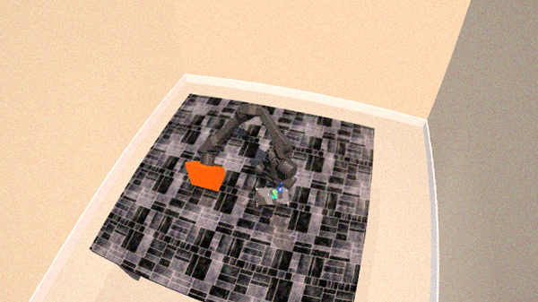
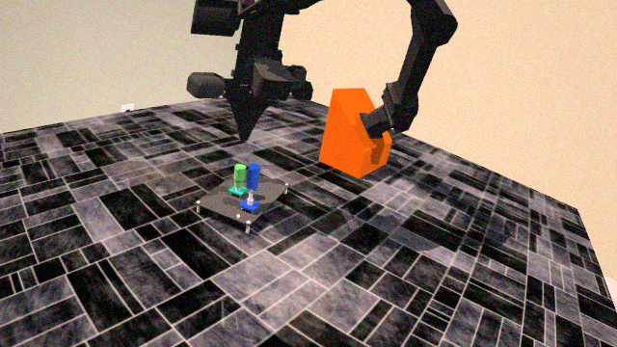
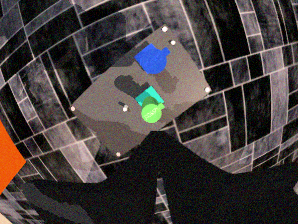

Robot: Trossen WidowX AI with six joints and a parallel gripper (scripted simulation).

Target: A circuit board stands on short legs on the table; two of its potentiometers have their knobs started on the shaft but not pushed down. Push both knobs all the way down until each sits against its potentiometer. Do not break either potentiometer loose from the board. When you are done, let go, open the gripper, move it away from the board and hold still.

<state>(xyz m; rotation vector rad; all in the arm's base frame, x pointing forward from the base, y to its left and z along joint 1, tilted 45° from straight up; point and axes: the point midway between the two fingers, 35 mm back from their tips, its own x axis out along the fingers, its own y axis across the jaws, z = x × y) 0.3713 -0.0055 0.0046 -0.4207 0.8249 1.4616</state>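
Right now my gripper tip is 60 mm above the green knob. From my gripper tip the other things lie so: blue knob 10 mm ahead, 50 mm to the left, 40 mm below.
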